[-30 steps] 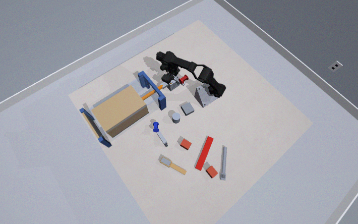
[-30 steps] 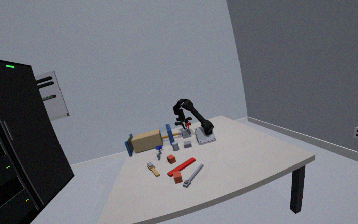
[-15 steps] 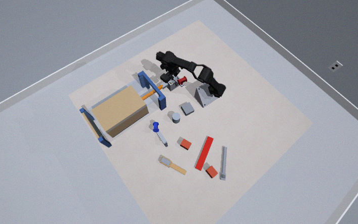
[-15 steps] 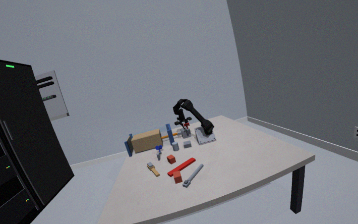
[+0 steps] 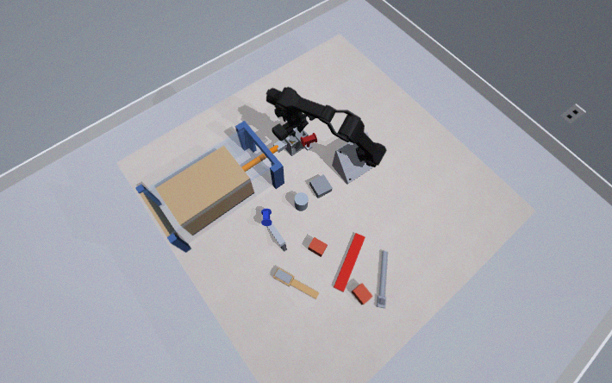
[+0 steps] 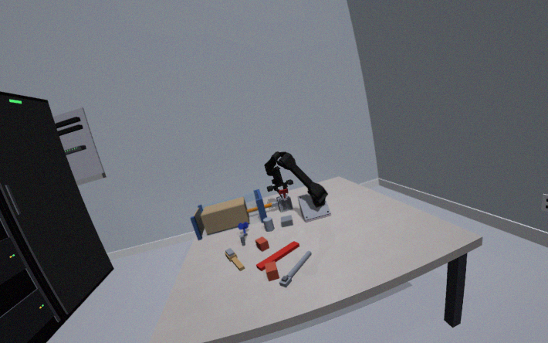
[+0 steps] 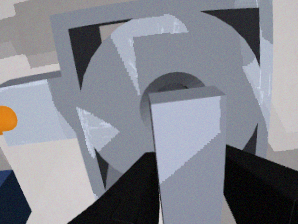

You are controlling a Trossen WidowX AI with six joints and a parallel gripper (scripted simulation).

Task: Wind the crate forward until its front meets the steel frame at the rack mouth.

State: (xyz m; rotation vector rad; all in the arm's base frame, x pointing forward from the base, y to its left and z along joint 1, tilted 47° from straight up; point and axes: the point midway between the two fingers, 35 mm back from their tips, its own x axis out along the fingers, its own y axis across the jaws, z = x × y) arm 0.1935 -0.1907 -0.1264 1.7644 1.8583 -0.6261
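The grey winch lies 1 cm behind my gripper tip, 3 cm to the right of it and 7 cm below it. From my gripper tip the other things lie so: red knob (8 cm to the left, 5 cm above); then blue frame (16 cm ahead, 1 cm to the right, 1 cm above); then red-knobbed handle (4 cm to the left, 2 cm above).
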